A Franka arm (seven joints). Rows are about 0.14 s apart.
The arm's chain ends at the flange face. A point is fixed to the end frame.
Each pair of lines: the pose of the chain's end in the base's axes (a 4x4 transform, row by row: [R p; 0 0 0 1], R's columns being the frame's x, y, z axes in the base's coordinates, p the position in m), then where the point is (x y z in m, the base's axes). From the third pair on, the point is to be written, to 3 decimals.
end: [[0.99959 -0.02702 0.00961 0.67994], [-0.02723 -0.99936 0.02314 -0.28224], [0.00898 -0.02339 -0.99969 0.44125], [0 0 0 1]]
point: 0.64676 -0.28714 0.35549
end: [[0.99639 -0.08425 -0.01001 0.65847], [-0.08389 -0.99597 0.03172 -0.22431], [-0.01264 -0.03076 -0.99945 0.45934], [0 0 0 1]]
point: 0.62328 -0.22654 0.37427
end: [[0.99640 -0.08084 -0.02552 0.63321], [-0.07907 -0.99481 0.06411 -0.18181], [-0.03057 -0.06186 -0.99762 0.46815], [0 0 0 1]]
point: 0.597 -0.181 0.384
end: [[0.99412 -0.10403 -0.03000 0.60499], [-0.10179 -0.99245 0.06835 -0.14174], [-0.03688 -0.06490 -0.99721 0.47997], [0 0 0 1]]
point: 0.568 -0.140 0.396
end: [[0.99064 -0.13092 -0.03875 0.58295], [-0.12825 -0.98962 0.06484 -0.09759], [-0.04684 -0.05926 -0.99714 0.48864], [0 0 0 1]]
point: 0.545 -0.095 0.405
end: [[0.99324 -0.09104 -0.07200 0.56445], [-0.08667 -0.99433 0.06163 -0.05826], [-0.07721 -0.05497 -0.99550 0.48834], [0 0 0 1]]
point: 0.524 -0.058 0.406
